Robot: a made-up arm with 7 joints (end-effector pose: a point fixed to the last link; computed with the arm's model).
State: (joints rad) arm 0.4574 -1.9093 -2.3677 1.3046 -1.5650 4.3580 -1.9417
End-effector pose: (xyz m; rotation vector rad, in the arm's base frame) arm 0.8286 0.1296 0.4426 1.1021 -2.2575 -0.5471
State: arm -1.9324 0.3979 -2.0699 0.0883 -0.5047 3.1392 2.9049
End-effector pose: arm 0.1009 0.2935 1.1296 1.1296 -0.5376 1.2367
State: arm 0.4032 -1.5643 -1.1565 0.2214 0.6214 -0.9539 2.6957
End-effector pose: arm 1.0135 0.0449 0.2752 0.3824 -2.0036 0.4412
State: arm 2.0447 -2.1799 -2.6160 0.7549 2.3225 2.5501 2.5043
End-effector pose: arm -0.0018 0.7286 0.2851 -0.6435 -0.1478 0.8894
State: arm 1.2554 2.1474 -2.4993 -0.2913 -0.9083 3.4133 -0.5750
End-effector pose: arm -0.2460 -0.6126 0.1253 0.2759 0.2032 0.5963
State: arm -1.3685 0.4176 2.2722 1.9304 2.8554 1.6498 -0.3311
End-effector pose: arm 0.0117 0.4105 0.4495 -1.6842 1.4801 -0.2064
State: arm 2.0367 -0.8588 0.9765 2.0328 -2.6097 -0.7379 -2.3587
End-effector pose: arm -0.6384 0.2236 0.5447 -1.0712 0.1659 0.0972
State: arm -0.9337 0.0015 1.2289 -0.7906 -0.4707 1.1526 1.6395
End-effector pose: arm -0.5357 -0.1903 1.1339 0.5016 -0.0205 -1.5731
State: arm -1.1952 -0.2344 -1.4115 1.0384 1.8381 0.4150 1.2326
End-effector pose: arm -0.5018 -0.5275 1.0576 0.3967 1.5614 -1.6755
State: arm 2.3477 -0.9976 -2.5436 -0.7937 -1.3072 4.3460 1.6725
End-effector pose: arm -0.5846 0.3421 0.6211 -0.4668 1.6787 -0.5679
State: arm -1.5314 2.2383 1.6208 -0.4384 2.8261 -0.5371 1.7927
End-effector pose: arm -0.3999 0.6108 -0.3455 1.3355 0.2020 -1.2156
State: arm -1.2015 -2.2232 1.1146 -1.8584 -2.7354 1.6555 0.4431
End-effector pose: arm -0.0973 -0.6893 0.4816 0.8730 -0.6474 -0.7797
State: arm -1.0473 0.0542 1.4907 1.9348 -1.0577 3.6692 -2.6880
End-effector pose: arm 0.2246 0.0637 0.9406 -1.0802 -0.1445 1.2724
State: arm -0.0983 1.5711 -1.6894 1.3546 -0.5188 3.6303 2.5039
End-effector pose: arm -0.6322 -0.2925 0.3059 0.8353 -1.1833 -2.5120
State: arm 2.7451 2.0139 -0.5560 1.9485 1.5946 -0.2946 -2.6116
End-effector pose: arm 0.4444 0.0762 0.8072 1.2737 0.7113 -1.0980
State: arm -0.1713 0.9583 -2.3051 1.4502 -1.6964 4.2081 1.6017
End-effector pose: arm -0.7737 -0.1672 0.6299 1.2270 0.3477 2.8615
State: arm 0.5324 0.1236 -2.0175 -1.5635 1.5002 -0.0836 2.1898
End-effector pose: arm 0.0178 0.4479 1.0874 -1.6343 0.5985 -1.9553
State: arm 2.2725 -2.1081 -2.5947 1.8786 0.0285 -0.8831 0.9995
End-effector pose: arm -0.0670 0.4991 0.6871 1.3929 -1.9208 1.2052
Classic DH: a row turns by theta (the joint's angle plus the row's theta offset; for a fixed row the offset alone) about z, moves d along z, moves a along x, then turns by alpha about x. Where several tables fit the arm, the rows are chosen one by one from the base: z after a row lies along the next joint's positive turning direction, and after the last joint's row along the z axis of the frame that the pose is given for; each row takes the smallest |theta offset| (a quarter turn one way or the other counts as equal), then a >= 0, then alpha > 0; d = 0 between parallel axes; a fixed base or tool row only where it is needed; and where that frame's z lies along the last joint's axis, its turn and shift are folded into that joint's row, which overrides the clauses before.
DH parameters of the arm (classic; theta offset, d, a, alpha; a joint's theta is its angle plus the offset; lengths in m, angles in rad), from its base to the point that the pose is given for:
joint 1: 0 0.425 0 1.5708
joint 2: 0 0.087 0 -1.5708
joint 3: 0 0.501 0.025 -1.5708
joint 4: 0 0.065 -0.022 1.5708
joint 5: 0 0.423 0 1.5708
joint 6: 1.5708 0.142 0.163 1.5708
joint 7: 0 0.022 0 0

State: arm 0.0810 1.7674 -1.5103 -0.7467 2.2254 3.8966 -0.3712
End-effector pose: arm -0.7672 0.0121 0.4952 2.1230 -0.1346 0.5992
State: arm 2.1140 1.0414 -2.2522 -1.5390 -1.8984 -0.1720 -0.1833
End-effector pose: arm -0.2136 -0.2417 0.9475 0.6466 -2.6185 0.3881
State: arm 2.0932 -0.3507 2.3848 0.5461 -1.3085 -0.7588 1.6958
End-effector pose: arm -0.2382 0.1865 1.4043 -1.8246 -1.9251 0.3694
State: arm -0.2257 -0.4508 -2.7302 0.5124 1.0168 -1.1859 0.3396
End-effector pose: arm -0.0225 -0.3713 1.3017 1.1921 -2.7438 0.1768
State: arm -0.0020 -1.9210 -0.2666 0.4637 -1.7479 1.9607 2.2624
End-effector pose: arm 0.8000 0.1293 -0.0143 -2.7069 0.2600 -0.8086
